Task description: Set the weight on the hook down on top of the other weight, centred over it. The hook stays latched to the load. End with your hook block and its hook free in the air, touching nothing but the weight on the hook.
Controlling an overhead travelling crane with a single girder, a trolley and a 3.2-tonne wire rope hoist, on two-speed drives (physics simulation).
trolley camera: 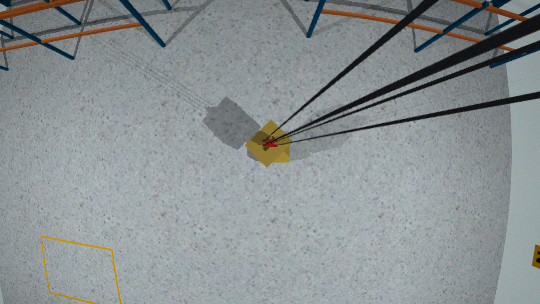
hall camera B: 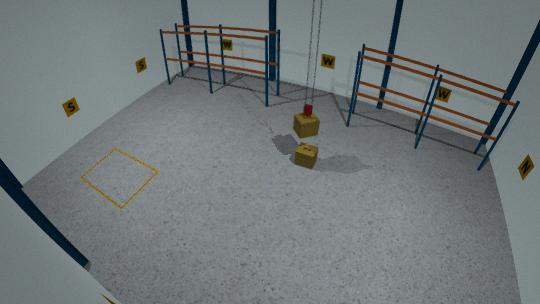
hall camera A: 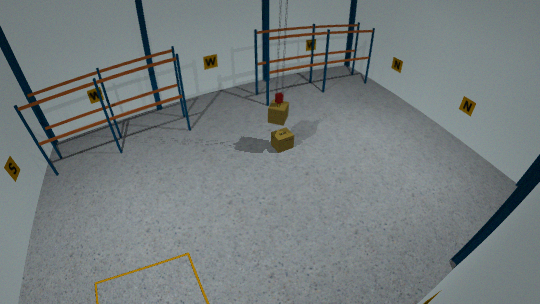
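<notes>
A yellow-brown weight (hall camera A: 278, 115) (hall camera B: 306, 126) (trolley camera: 267, 158) hangs in the air under my red hook block. My hook block (hall camera A: 279, 98) (hall camera B: 308, 110) (trolley camera: 270, 143) is latched to it from above. The other weight (hall camera A: 282, 141) (hall camera B: 305, 156) (trolley camera: 283, 157) stands on the floor beneath, with a gap between the two in both hall views. In the trolley view the hanging weight covers most of the lower one, is turned at an angle to it and sits off to its upper left. The lower weight's right lower corner shows there.
One rack (hall camera A: 37, 140) (hall camera B: 208, 65) stands along the W wall towards the S side. Another rack (hall camera A: 326, 62) (hall camera B: 499, 136) stands along the same wall towards the N side. A yellow floor outline (hall camera A: 142, 268) (hall camera B: 101, 192) (trolley camera: 76, 243) lies well away from the weights.
</notes>
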